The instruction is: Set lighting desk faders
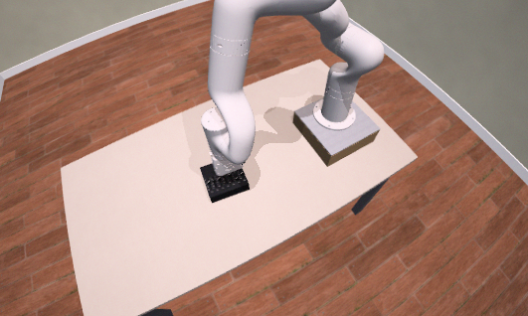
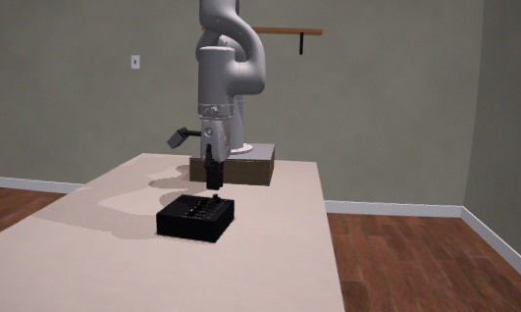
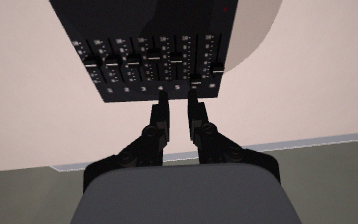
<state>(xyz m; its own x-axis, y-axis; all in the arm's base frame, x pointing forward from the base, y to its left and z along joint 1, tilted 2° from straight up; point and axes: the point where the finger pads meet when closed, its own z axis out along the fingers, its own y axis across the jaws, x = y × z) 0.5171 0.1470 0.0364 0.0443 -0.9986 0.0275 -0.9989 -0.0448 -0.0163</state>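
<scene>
My hand is 20 mm past the channel 6 cap and 50 mm above it. The rest, counted from my hand: channel 5 cap (30 mm to the right, 50 mm below); then channel 4 cap (20 mm ahead, 30 mm to the right, 50 mm below).
</scene>
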